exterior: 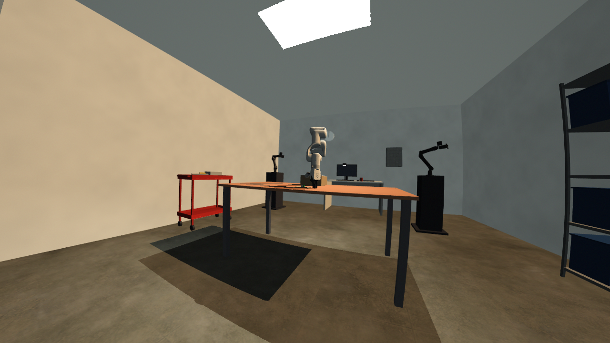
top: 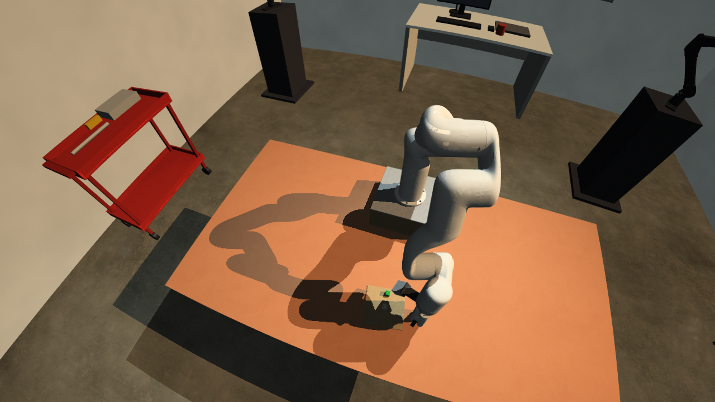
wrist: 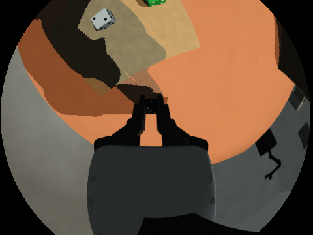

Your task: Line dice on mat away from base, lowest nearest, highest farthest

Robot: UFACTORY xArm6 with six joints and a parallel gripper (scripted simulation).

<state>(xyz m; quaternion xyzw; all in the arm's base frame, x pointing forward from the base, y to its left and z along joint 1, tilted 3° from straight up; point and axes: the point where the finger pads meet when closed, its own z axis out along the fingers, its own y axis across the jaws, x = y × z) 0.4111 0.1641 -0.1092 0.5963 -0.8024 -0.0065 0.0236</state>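
Right now the white die is 1 cm ahead of my hand, 12 cm to the right of it and 1 cm below it. The rest, counted from my hand: black die 1 cm below; green die 4 cm behind, 12 cm to the right, 1 cm below; tan mat 1 cm ahead, 12 cm to the right, 2 cm below.
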